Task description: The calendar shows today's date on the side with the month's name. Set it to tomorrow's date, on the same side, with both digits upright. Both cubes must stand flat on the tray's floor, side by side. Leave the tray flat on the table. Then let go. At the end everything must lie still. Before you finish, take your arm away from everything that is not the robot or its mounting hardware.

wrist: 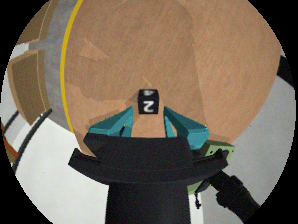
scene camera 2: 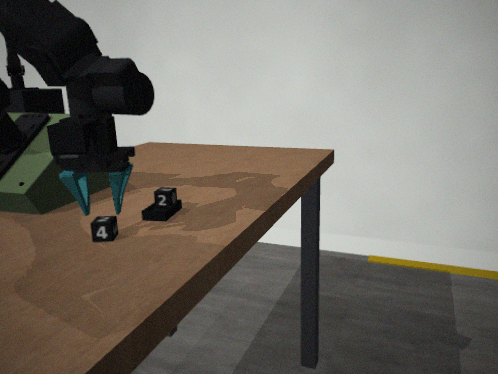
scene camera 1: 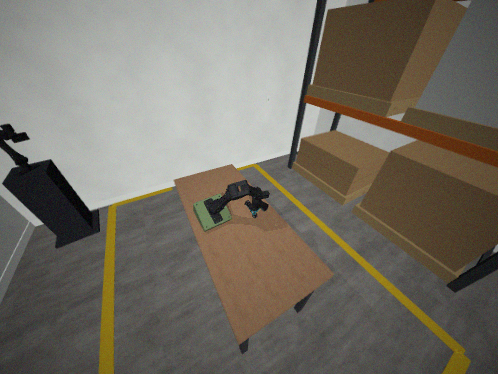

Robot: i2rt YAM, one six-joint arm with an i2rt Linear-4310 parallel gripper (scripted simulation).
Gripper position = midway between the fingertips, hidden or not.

Note:
In view: my gripper (scene camera 2: 103,214).
My gripper also shows in the wrist view (wrist: 148,109).

